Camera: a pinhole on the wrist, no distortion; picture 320 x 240 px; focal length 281.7 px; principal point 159.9 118.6 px. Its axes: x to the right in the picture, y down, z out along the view. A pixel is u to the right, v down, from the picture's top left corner.
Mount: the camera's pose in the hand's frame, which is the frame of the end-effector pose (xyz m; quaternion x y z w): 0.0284 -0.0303 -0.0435 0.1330 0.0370 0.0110 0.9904
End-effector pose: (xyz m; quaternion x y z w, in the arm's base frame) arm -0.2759 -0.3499 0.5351 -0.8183 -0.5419 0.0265 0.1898
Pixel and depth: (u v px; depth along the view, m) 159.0 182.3 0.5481
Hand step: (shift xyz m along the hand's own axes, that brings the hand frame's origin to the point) 0.0669 -0.0548 0.5166
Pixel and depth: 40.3 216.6 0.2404
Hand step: -0.0560 -0.0160 0.2170
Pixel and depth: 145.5 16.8 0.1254
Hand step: 0.0321 -0.1071 0.0656
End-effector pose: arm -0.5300 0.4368 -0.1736 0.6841 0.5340 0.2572 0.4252
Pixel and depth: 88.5 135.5 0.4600
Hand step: -0.0531 -0.1282 0.4145
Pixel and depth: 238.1 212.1 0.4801
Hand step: 0.1960 0.0015 0.4510
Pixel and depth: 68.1 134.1 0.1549
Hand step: -0.0102 -0.0644 0.1113
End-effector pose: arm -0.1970 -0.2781 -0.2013 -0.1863 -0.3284 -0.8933 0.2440
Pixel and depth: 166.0 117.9 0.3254
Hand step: 0.0602 -0.1163 0.2688
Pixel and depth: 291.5 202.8 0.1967
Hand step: 0.1343 -0.0224 0.1548
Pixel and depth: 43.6 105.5 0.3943
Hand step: -0.1036 -0.1567 0.3424
